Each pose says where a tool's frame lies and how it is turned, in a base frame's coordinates. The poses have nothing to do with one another.
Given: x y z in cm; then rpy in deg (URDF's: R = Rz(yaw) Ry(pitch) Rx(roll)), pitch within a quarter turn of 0, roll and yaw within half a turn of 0.
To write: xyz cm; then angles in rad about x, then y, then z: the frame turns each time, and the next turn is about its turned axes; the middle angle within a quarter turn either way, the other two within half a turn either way. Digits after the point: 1 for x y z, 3 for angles.
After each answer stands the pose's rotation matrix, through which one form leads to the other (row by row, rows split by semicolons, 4 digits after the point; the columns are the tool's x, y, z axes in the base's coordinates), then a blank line. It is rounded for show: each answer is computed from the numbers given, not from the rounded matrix.
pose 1, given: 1.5, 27.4, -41.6, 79.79, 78.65, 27.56
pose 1, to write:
1.5, 27.4, -41.6, 1.527, 0.655, -1.349
0.1745 0.7734 0.6094; 0.0911 0.6036 -0.7921; -0.9804 0.1937 0.0349

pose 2, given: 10.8, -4.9, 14.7, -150.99, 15.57, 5.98
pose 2, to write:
10.8, -4.9, 14.7, -2.644, -0.288, 0.040
0.9581 -0.0384 -0.2840; 0.1004 -0.8833 0.4579; -0.2684 -0.4672 -0.8424

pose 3, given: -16.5, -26.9, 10.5, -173.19, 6.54, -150.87
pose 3, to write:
-16.5, -26.9, 10.5, 3.092, 0.157, 2.644
-0.8678 -0.4716 0.1565; -0.4836 0.8739 -0.0485; -0.1139 -0.1178 -0.9865

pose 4, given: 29.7, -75.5, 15.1, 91.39, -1.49, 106.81
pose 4, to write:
29.7, -75.5, 15.1, -1.654, 1.276, -3.036
-0.2891 0.0307 0.9568; 0.9569 -0.0179 0.2897; 0.0260 0.9994 -0.0242

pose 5, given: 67.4, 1.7, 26.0, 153.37, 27.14, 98.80
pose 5, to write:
67.4, 1.7, 26.0, 2.744, 0.530, -1.729
-0.1361 0.8521 0.5053; 0.8794 0.3388 -0.3344; -0.4562 0.3989 -0.7955

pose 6, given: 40.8, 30.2, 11.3, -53.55, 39.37, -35.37
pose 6, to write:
40.8, 30.2, 11.3, -0.761, 0.883, 0.114
0.6304 -0.0722 0.7729; -0.4475 0.7798 0.4378; -0.6343 -0.6218 0.4593

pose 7, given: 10.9, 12.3, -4.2, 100.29, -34.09, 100.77
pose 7, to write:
10.9, 12.3, -4.2, -2.054, 1.247, -2.078
-0.1548 0.2785 0.9479; 0.8136 -0.5084 0.2822; 0.5605 0.8148 -0.1479

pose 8, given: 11.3, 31.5, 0.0, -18.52, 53.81, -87.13
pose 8, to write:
11.3, 31.5, 0.0, 0.929, 0.364, -1.539
0.0296 0.9342 0.3556; -0.5897 0.3035 -0.7484; -0.8071 -0.1876 0.5599

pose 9, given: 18.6, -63.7, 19.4, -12.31, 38.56, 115.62
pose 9, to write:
18.6, -63.7, 19.4, -0.539, -0.473, 1.960
-0.3381 -0.8235 -0.4556; 0.7051 -0.5423 0.4569; -0.6233 -0.1667 0.7640

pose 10, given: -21.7, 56.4, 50.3, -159.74, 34.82, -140.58
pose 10, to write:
-21.7, 56.4, 50.3, -3.048, 0.686, 2.532
-0.6342 -0.4430 0.6337; -0.5213 0.8503 0.0726; -0.5710 -0.2843 -0.7702

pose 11, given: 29.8, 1.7, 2.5, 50.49, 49.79, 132.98
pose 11, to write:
29.8, 1.7, 2.5, -1.135, 0.235, 2.040
-0.4401 -0.8671 0.2332; 0.4723 -0.0027 0.8814; -0.7637 0.4981 0.4107

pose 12, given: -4.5, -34.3, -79.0, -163.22, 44.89, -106.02
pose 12, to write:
-4.5, -34.3, -79.0, -2.443, 0.482, 1.793
-0.1955 -0.8640 0.4640; -0.6810 0.4601 0.5698; -0.7057 -0.2045 -0.6783

